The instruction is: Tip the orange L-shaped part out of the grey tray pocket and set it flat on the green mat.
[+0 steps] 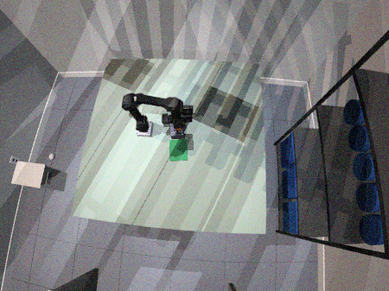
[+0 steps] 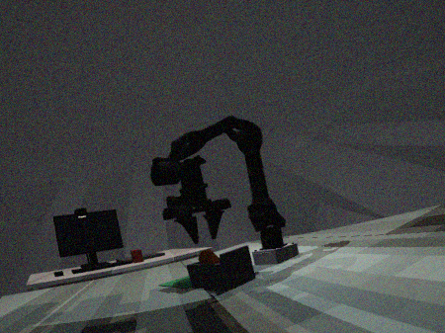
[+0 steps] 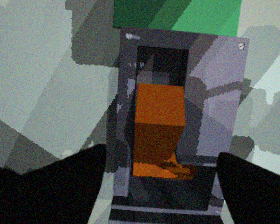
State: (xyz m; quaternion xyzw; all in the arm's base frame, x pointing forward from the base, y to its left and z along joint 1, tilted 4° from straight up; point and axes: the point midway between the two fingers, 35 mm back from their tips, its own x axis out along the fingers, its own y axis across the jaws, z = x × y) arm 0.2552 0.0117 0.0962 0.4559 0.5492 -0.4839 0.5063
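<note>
My gripper tip is 2 cm past the orange L-shaped part, 3 cm to the right of it and 8 cm above it. Round my gripper tip: green mat: 15 cm to the right, 14 cm below.
</note>
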